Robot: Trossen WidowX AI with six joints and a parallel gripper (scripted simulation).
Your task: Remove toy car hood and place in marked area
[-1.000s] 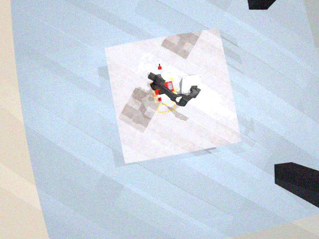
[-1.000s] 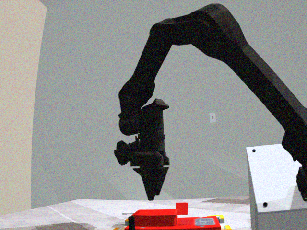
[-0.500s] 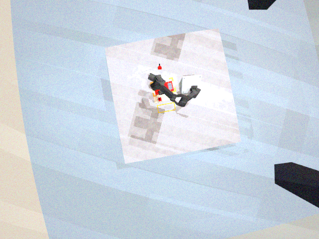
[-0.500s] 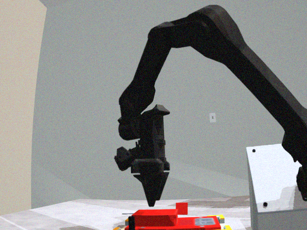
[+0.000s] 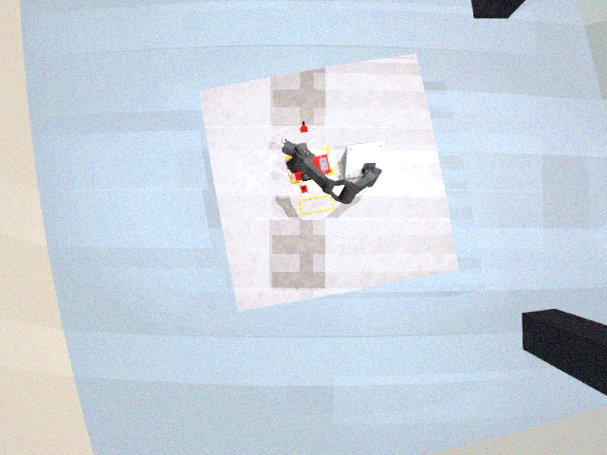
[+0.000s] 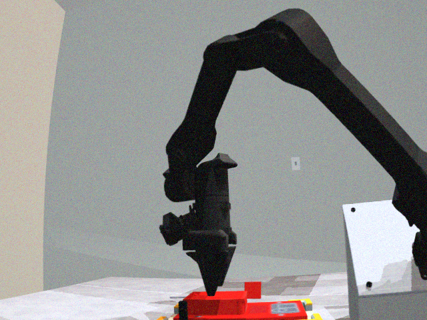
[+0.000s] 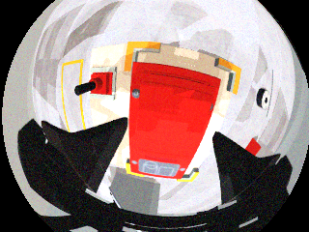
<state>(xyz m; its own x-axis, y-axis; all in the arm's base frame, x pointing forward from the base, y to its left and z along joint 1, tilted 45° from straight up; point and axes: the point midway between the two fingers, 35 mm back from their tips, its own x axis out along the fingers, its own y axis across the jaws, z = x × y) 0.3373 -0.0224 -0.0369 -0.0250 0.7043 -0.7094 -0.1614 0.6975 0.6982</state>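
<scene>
The hood lies 2 cm below my gripper tip. The rest, counted from my gripper tip: wheel part 17 cm to the right, 9 cm ahead, 5 cm below.
</scene>
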